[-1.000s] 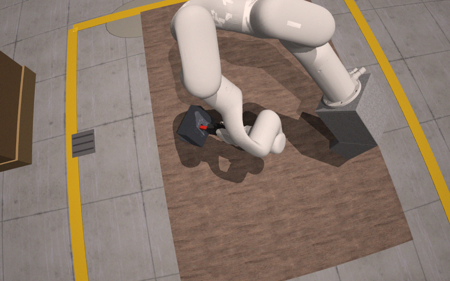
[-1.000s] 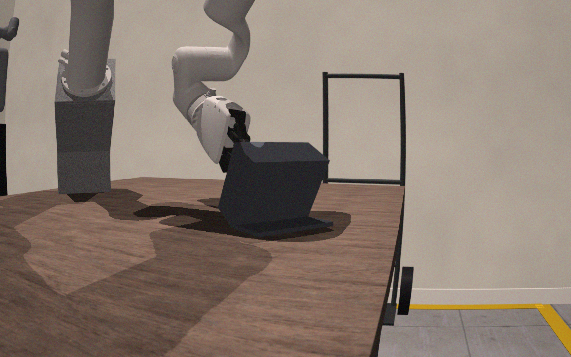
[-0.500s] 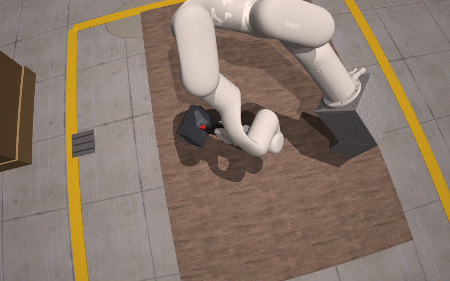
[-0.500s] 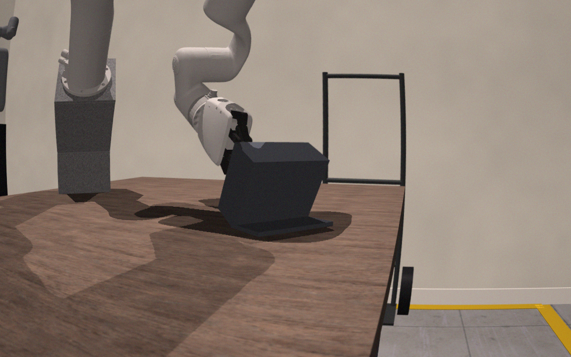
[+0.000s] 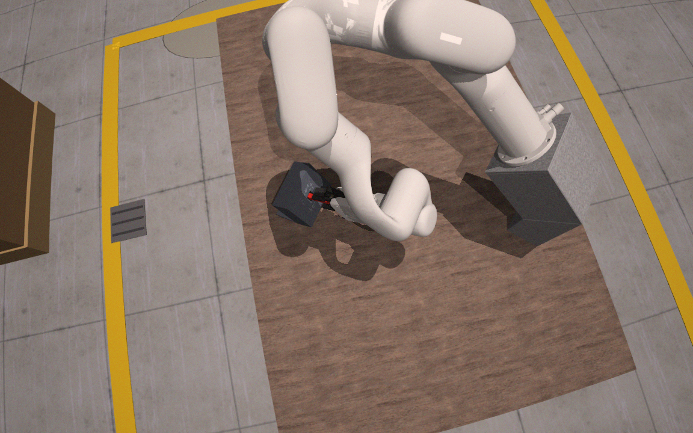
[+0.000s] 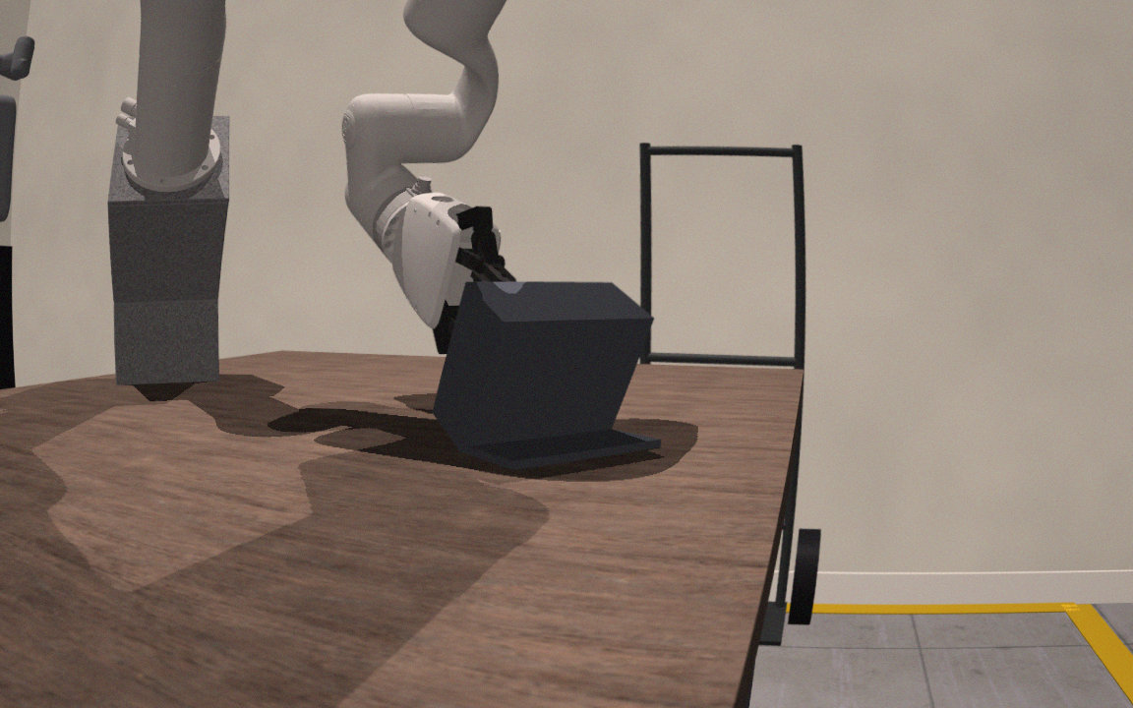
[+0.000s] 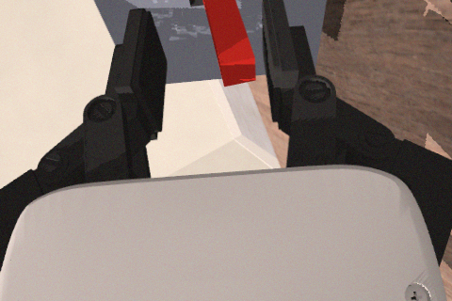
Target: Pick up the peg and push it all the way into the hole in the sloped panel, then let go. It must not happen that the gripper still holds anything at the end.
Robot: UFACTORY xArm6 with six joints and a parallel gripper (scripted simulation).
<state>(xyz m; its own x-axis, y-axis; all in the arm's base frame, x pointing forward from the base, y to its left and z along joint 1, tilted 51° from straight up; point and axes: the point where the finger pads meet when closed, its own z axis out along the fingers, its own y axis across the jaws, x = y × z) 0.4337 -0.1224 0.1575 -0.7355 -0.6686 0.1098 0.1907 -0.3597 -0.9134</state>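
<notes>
Now: hand 2 cm to the left of the red peg, 2 cm short of it and 2 cm above it.
</notes>
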